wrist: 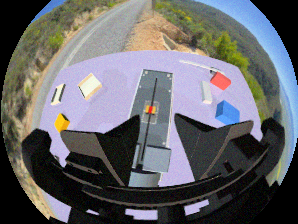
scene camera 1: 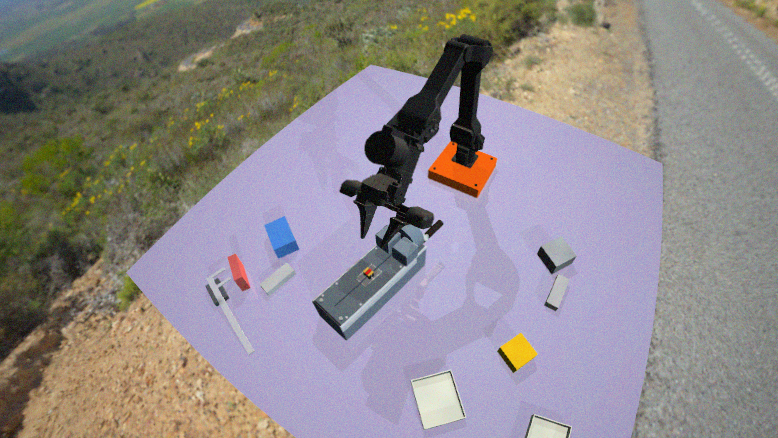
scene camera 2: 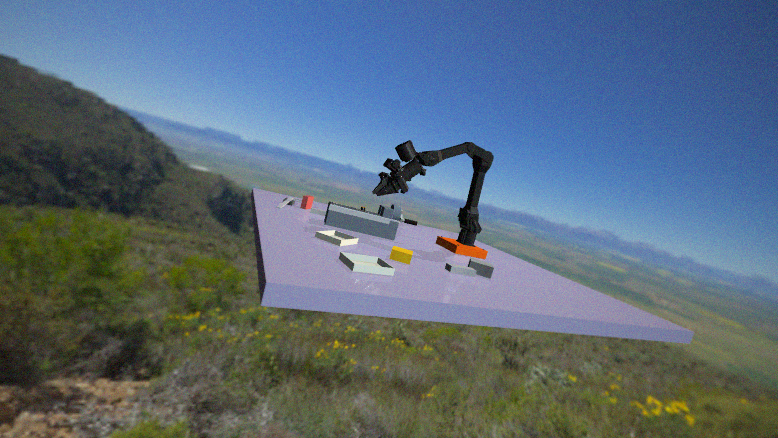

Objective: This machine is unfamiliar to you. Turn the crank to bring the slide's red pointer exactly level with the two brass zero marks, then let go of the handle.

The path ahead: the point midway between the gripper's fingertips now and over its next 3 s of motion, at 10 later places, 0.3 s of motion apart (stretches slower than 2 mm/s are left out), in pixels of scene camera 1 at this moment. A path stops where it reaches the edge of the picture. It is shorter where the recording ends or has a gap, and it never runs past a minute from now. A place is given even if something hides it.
The gripper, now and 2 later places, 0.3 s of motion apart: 371, 243; 370, 231; 369, 227
